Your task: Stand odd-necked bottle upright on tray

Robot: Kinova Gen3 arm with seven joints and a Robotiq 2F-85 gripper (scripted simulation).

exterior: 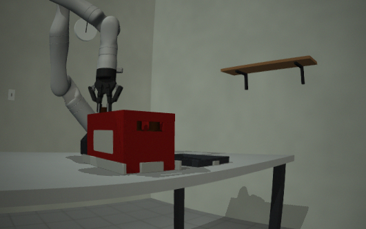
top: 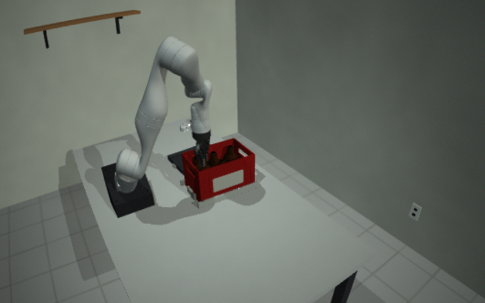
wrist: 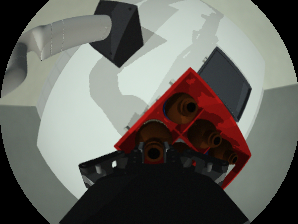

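Right now the red crate is 90 mm ahead of my hand, 50 mm to the left of it and 110 mm below it. Round my hand: dark tray (80 mm ahead, 330 mm to the left, 180 mm below).
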